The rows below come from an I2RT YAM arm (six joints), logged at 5 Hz.
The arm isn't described. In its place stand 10 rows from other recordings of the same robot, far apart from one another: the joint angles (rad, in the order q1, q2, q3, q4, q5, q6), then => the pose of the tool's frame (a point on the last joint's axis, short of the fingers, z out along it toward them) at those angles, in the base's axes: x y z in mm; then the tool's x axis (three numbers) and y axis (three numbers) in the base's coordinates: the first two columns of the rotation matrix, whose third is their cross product.
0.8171, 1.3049, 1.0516, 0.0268, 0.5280, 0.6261 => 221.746 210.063 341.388 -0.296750 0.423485 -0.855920 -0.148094 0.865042 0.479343
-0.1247, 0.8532, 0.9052, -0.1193, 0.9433, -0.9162 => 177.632 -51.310 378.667 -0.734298 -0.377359 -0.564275 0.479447 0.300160 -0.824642
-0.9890, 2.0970, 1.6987, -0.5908, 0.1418, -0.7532 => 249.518 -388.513 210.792 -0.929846 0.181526 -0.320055 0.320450 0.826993 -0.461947
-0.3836, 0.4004, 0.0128, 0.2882, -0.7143, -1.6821 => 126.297 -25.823 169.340 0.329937 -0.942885 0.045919 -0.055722 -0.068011 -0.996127
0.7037, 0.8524, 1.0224, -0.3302, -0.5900, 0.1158 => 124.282 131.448 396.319 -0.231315 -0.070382 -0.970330 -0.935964 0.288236 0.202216
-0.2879, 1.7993, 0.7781, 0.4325, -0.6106, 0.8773 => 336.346 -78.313 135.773 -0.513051 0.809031 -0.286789 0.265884 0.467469 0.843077
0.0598, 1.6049, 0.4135, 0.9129, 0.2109, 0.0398 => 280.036 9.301 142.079 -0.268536 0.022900 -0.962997 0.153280 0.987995 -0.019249
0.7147, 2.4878, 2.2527, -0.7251, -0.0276, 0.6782 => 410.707 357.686 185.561 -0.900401 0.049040 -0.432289 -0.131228 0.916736 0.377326
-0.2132, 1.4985, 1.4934, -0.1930, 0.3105, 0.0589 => 341.747 -85.114 414.326 -0.162923 0.092621 -0.982282 0.504713 0.863284 -0.002312
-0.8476, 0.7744, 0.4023, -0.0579, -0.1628, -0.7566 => 123.793 -131.519 219.440 -0.641509 -0.296835 -0.707358 0.277674 0.769720 -0.574829
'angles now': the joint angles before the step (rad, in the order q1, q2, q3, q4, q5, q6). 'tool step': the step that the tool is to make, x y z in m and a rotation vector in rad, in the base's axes. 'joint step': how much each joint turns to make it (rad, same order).
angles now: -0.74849 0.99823 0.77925 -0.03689 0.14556 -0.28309
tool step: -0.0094 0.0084 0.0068 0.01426 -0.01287 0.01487
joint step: -0.00490 -0.05440 0.00579 -0.06233 -0.02400 0.01367
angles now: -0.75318 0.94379 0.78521 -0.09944 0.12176 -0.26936
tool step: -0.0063 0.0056 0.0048 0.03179 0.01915 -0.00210
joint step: -0.00139 -0.02793 0.02429 -0.08914 -0.00206 0.00995
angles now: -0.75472 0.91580 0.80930 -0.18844 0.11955 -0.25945
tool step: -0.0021 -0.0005 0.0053 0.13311 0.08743 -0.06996
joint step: 0.00004 0.03886 0.10207 -0.22698 0.05141 0.06080
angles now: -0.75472 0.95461 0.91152 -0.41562 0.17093 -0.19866
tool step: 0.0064 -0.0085 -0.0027 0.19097 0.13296 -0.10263
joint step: 0.00131 0.11737 0.13011 -0.26047 0.06021 0.09919
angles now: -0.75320 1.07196 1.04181 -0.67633 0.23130 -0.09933
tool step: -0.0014 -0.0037 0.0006 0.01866 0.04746 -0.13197
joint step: 0.00051 0.03297 0.03854 -0.07533 0.11048 0.07873
